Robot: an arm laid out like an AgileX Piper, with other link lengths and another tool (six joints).
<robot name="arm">
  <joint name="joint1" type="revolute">
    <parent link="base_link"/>
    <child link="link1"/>
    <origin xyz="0 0 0.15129" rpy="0 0 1.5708"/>
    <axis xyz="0 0 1"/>
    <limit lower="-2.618" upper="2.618"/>
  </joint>
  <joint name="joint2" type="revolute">
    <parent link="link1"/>
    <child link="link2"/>
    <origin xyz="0 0 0" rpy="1.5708 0 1.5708"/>
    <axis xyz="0 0 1"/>
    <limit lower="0" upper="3.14"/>
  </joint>
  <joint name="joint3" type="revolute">
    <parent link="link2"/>
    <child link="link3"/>
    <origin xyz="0.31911 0.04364 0" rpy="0 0 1.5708"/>
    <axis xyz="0 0 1"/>
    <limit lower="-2.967" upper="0"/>
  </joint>
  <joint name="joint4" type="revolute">
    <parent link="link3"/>
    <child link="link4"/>
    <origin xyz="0.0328 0.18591 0" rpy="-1.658 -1.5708 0"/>
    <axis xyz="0 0 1"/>
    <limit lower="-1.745" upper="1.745"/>
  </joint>
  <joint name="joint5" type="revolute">
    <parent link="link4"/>
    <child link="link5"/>
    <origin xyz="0 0 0" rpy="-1.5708 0 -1.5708"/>
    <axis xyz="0 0 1"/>
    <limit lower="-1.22" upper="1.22"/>
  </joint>
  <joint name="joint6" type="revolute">
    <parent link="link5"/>
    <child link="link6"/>
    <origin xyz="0 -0.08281 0" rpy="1.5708 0 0"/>
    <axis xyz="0 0 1"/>
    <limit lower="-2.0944" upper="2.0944"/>
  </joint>
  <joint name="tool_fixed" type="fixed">
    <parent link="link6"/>
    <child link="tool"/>
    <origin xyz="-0.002 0.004 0.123" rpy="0 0.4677 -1.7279"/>
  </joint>
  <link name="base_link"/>
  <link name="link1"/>
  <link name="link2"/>
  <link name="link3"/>
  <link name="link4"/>
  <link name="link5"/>
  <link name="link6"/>
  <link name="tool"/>
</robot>
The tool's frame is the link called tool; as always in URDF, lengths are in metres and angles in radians.
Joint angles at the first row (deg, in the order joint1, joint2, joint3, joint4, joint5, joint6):
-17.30, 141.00, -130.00, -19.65, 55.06, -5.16
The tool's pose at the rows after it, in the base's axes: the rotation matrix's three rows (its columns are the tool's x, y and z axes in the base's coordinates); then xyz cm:
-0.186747, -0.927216, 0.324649; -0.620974, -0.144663, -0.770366; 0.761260, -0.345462, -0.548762; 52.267, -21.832, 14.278
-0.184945, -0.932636, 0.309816; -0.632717, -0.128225, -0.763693; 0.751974, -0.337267, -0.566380; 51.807, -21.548, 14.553
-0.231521, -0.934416, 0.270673; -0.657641, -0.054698, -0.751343; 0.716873, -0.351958, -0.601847; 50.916, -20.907, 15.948
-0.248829, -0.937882, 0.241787; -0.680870, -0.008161, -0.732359; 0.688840, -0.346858, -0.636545; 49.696, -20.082, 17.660
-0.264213, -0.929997, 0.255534; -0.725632, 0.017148, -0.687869; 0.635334, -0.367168, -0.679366; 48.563, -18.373, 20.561
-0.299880, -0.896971, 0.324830; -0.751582, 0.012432, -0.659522; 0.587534, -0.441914, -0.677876; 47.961, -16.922, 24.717
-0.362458, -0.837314, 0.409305; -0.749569, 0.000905, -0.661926; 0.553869, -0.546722, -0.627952; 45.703, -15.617, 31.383
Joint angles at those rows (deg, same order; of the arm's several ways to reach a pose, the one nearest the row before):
-17.30, 141.00, -130.00, -19.65, 55.75, -5.16
-17.30, 140.38, -130.01, -18.79, 57.41, -5.16
-17.30, 138.26, -130.01, -16.96, 60.68, -2.46
-17.30, 135.62, -130.00, -14.95, 64.80, -1.66
-17.30, 131.49, -130.00, -10.54, 68.81, -2.46
-17.30, 126.28, -129.49, -6.88, 69.44, -3.44
-17.30, 117.17, -127.20, -5.16, 69.50, -3.61

